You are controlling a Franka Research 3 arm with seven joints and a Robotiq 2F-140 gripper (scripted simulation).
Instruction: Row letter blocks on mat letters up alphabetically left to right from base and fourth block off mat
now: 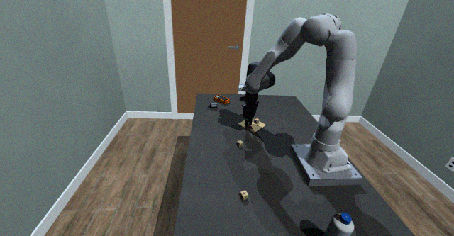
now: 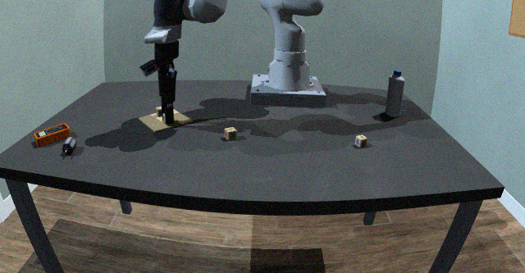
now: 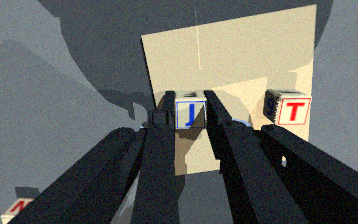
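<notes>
The tan mat is 40 mm below my hand, 30 mm behind it and 20 mm to the right of it. Round my hand: block: 70 mm behind, 50 mm to the right, 30 mm below; then orange device: 390 mm to the right, 160 mm ahead, 30 mm below.
</notes>
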